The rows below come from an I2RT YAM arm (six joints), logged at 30 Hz.
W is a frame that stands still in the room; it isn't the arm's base.
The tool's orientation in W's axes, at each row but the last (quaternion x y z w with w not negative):
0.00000, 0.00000, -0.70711, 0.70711
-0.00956, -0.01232, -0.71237, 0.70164
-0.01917, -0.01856, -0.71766, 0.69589
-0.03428, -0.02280, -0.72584, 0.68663
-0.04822, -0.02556, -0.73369, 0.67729
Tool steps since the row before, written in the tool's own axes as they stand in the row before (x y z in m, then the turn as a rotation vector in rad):
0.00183, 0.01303, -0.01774, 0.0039, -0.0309, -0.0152
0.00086, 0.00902, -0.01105, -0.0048, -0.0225, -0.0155
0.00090, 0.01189, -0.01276, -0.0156, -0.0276, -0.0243
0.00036, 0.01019, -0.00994, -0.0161, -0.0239, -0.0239
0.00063, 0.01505, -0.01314, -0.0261, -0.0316, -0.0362
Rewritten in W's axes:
0.01303, -0.00183, -0.01774, -0.0309, -0.0039, -0.0152
0.00905, -0.00134, -0.01098, -0.0224, 0.0047, -0.0157
0.01184, -0.00194, -0.01269, -0.0271, 0.0151, -0.0251
0.00997, -0.00173, -0.01002, -0.0234, 0.0154, -0.0248
0.01447, -0.00320, -0.01341, -0.0308, 0.0247, -0.0379

